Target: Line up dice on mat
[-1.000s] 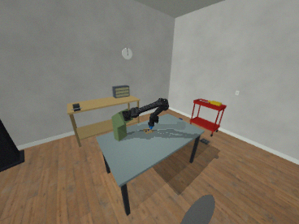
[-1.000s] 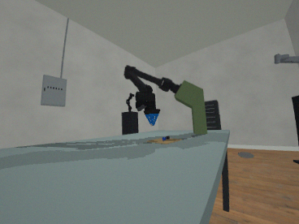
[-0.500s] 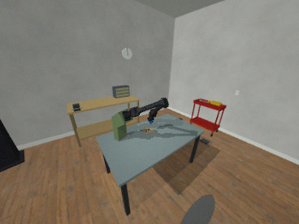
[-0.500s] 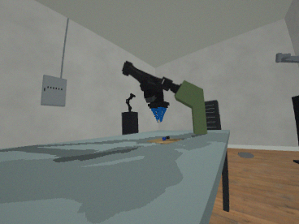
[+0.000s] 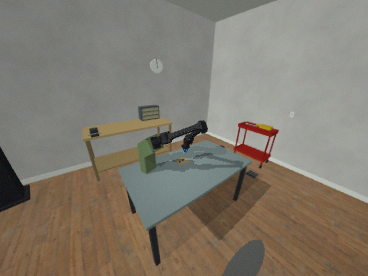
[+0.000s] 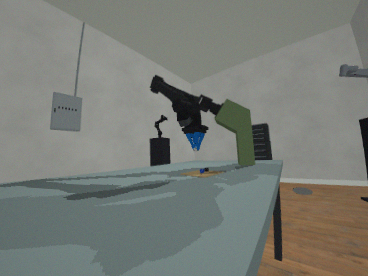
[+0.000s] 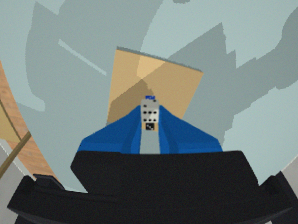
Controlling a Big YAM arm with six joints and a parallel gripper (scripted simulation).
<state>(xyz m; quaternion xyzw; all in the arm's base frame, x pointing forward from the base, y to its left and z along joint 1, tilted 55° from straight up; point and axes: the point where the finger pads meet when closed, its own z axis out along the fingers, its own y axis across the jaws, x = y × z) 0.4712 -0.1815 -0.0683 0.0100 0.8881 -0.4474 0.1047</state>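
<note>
Right now my hand is 50 mm past the blue die, 10 mm to the right of it and 100 mm above it. Round my hand: black die 100 mm behind, 10 mm to the left, 100 mm below; white die right at my hand; tan mat 50 mm behind, 10 mm to the left, 110 mm below.
</note>
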